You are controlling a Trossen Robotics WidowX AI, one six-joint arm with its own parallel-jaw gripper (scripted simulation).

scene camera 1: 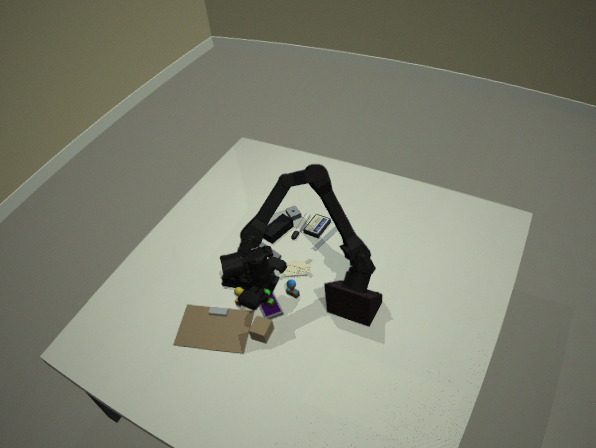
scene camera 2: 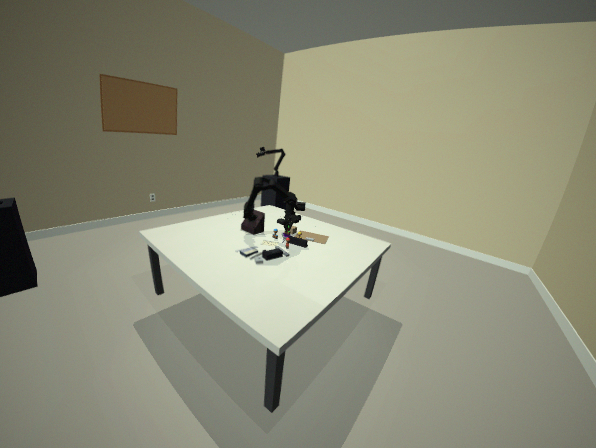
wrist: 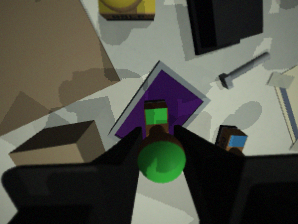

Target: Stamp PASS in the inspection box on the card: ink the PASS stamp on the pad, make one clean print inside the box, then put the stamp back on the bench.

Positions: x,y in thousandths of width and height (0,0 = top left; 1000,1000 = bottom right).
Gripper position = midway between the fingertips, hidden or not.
In view: my gripper (scene camera 1: 449,669), a green-knobbed stamp (wrist: 542,708), a cardboard box (wrist: 270,636) and a brown mat (scene camera 1: 352,733).
The brown mat is seen too in the wrist view (wrist: 200,266). My gripper is seen too in the wrist view (wrist: 529,587).
